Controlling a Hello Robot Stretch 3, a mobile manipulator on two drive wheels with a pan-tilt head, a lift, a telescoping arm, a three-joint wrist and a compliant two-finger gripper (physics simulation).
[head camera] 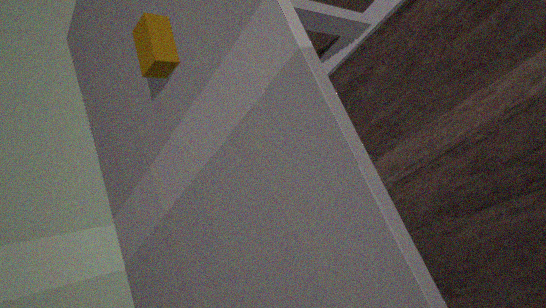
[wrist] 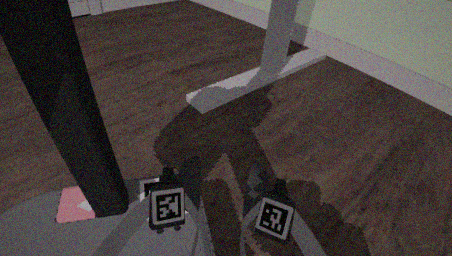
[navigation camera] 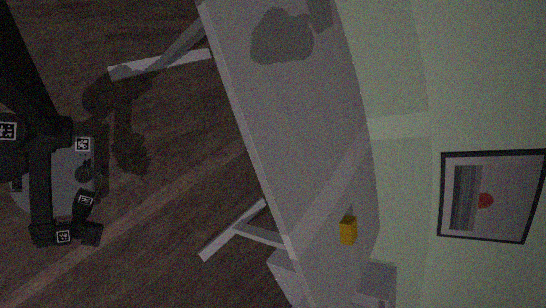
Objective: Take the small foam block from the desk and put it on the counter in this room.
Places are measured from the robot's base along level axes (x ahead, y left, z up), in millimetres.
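Pixels of known places: gripper, fingertip midpoint: [wrist: 223,178] [navigation camera: 96,161]; robot's base at its link origin: [navigation camera: 83,173].
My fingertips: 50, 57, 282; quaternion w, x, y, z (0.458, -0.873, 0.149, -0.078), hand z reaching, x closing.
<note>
Ahead of a thing's pixels: the offset from my fingertips to its top centre, as dx, dy, dz. "spot": to the spot under its first point. Level surfaces: height alone.
The small foam block {+672, -265, +714} [head camera: 157,46] [navigation camera: 348,231], a yellow-orange box shape, stands on the grey desk {dz +669} [head camera: 280,180] [navigation camera: 300,120]. It is near the wall-side edge, towards the desk's far end in the navigation view. My gripper [wrist: 223,178] is open, with dark floor and shadow between its fingers in the wrist view. It is low, over the edge of my base and beside the desk, well apart from the block. In the navigation view the wrist and gripper parts are dark at the lower left, on the floor side of the desk. The counter does not show in these views.
The desk's pale foot [wrist: 225,97] and leg {spot: +349, +581, -130} [wrist: 278,40] stand ahead of the gripper. A green wall with a framed picture [navigation camera: 507,200] runs behind the desk. A grey box-like object [navigation camera: 378,278] is near the desk's far end. My dark mast [wrist: 65,100] rises at the left.
</note>
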